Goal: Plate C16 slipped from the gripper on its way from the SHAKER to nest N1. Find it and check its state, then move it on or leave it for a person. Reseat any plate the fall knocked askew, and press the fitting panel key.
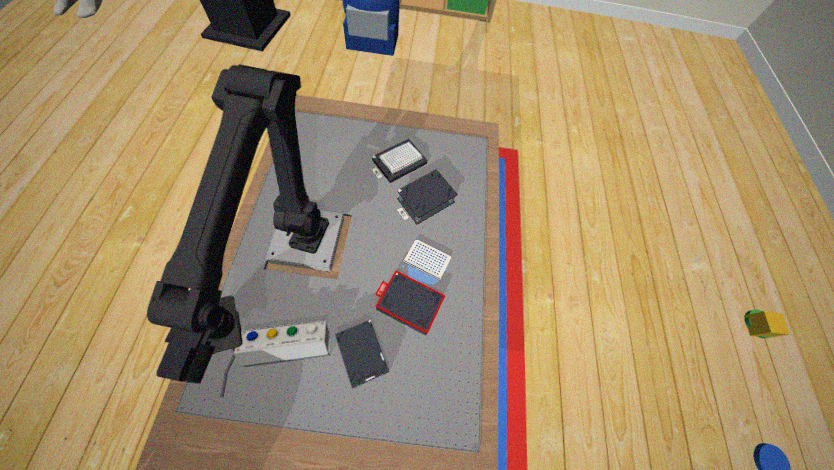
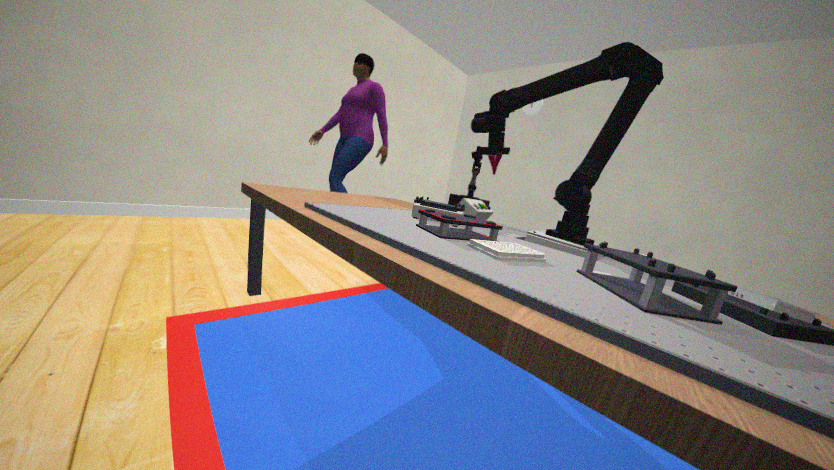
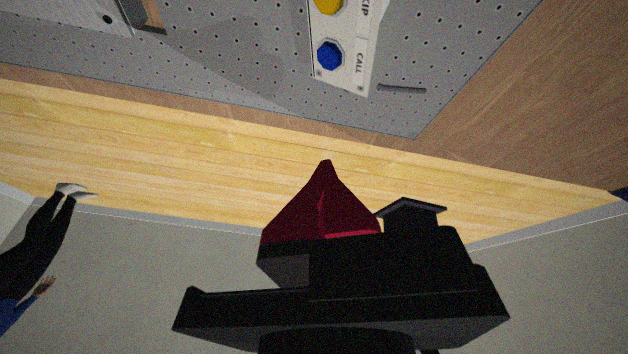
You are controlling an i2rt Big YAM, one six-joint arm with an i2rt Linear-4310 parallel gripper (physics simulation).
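Frame: origin at the arm's base, x down, y back, z left, level; millimetres.
Where they show: gripper, fingertip midpoint: (image 2: 494,174) (image 3: 327,166); arm's base at its link origin: (image 1: 309,233) (image 2: 568,239).
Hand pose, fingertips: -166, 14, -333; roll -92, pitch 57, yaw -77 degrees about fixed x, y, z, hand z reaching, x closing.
Note:
Things, the pixels of their top centre, and the offset from my fingertips, as dx, dy, dz. "spot": a spot on its surface instead.
- key panel at its top centre: (image 1: 279,340) (image 2: 477,200) +107, -80, +12
- blue CALL key at its top centre: (image 3: 330,62) (image 1: 250,335) +116, -2, +4
- yellow key at its top centre: (image 1: 270,333) +116, -48, +23
- green key at its top centre: (image 1: 291,330) +116, -95, +42
- white key at its top centre: (image 1: 310,328) +116, -141, +62
- white well plate at its top centre: (image 2: 508,246) (image 1: 427,258) +177, -389, +361
- white plate at its top centre: (image 1: 400,154) +145, -205, +703
- dark flat unit at a spot on its surface: (image 1: 361,353) spot: +136, -284, +38
- thin grey rod at a spot on its surface: (image 3: 401,89) (image 1: 224,382) spot: +185, +39, -119
My gripper (image 2: 494,169) (image 3: 327,166) is shut and empty, its red fingertips pointing down, high near the CALL end of the key panel (image 1: 282,344) (image 2: 479,208) (image 3: 345,70). The panel has a blue CALL key (image 1: 252,335) (image 3: 329,56), a yellow key (image 1: 271,333) (image 3: 329,4), a green key (image 1: 292,331) and a white key (image 1: 311,328). A white well plate (image 1: 427,258) (image 2: 507,249) lies flat on the pegboard, beside a red-edged stand (image 1: 411,302) (image 2: 461,219); a pale blue patch shows between them. Another white plate (image 1: 400,158) sits in a dark holder. No plate label is readable.
A dark two-level stand (image 1: 427,195) (image 2: 659,262) is beside the dark holder. A dark flat unit (image 1: 361,353) stands right of the panel. A thin grey rod (image 1: 224,376) (image 3: 401,89) lies at the panel's blue-key end. People (image 2: 361,113) (image 3: 37,240) stand beyond the table.

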